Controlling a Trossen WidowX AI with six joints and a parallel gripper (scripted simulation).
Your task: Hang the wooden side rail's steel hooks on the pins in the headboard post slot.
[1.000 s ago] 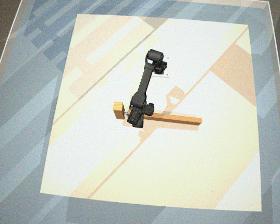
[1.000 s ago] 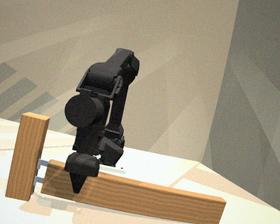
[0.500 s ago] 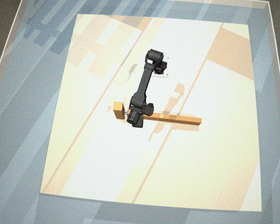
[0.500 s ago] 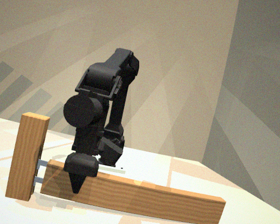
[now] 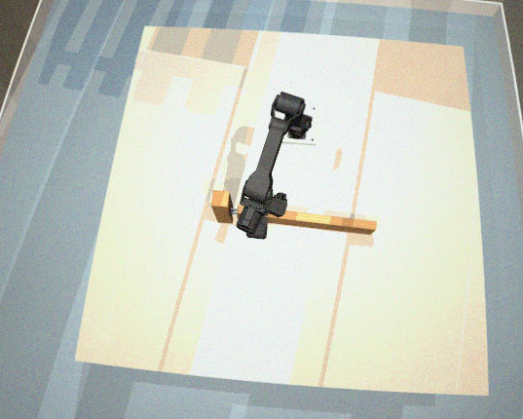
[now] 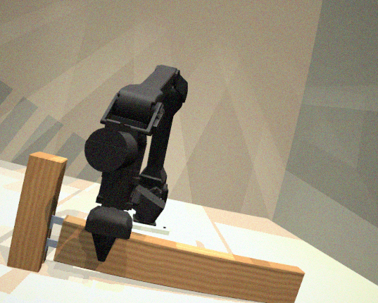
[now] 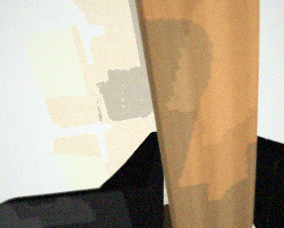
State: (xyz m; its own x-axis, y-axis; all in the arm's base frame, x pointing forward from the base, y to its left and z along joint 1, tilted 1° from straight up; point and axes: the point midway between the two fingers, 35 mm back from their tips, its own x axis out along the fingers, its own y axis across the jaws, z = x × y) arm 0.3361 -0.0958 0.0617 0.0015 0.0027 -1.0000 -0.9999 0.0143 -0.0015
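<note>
Right now my gripper tip is 120 mm to the left of the headboard post and 40 mm below it.
</note>
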